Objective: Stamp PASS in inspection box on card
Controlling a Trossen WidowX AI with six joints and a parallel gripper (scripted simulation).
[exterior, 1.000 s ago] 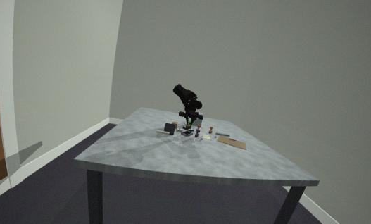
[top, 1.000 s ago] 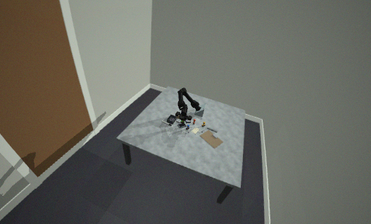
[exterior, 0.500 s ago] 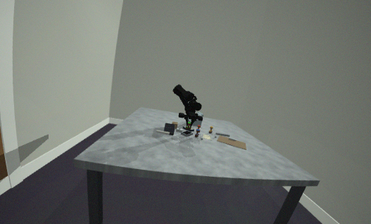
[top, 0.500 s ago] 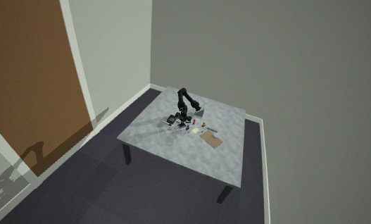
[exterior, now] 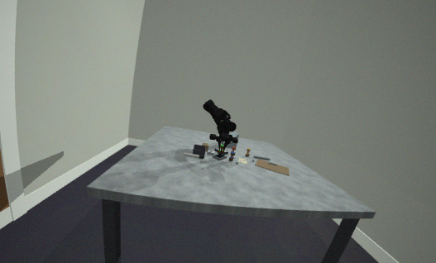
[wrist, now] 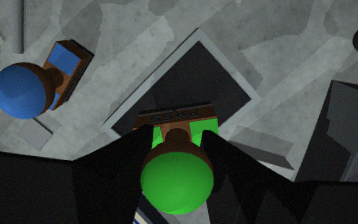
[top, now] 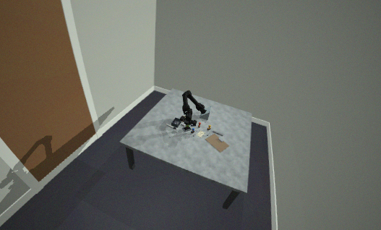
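The cream card lies 2 cm behind my gripper tip, 17 cm to the left of it and 6 cm below it. Also, from my gripper tip: red stamp: 13 cm behind, 10 cm to the left, 4 cm below; then dark tray: 1 cm behind, 15 cm to the right, 4 cm below; then green stamp: right at my gripper tip.
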